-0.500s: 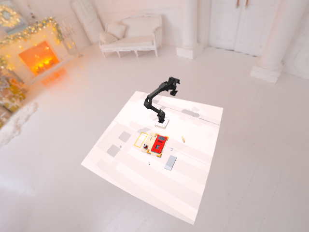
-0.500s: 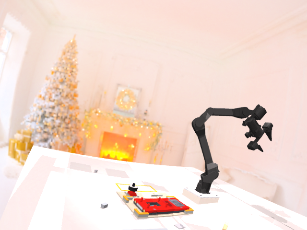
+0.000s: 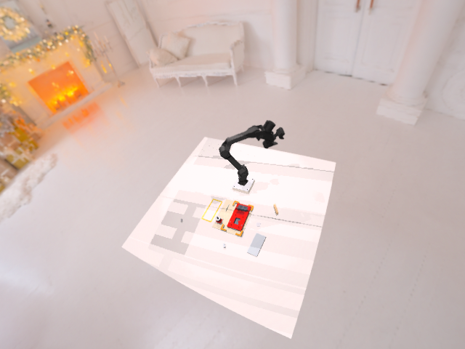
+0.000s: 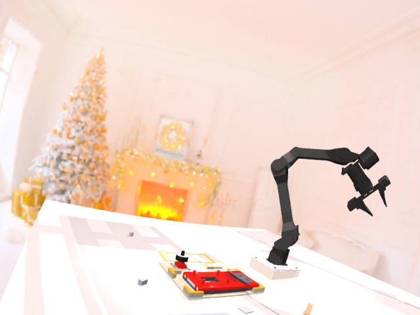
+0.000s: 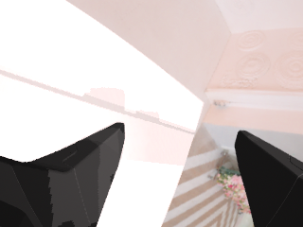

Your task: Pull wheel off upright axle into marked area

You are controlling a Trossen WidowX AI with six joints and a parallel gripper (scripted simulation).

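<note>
The wheel is 650 mm ahead of my gripper tip, 260 mm below it and 170 mm to the right of it. Round my gripper tip: grey plate (670 mm ahead, 300 mm below, 150 mm to the left); wooden peg (380 mm ahead, 290 mm below, 150 mm to the left); dark axle (650 mm ahead, 260 mm below, 170 mm to the right).
</note>
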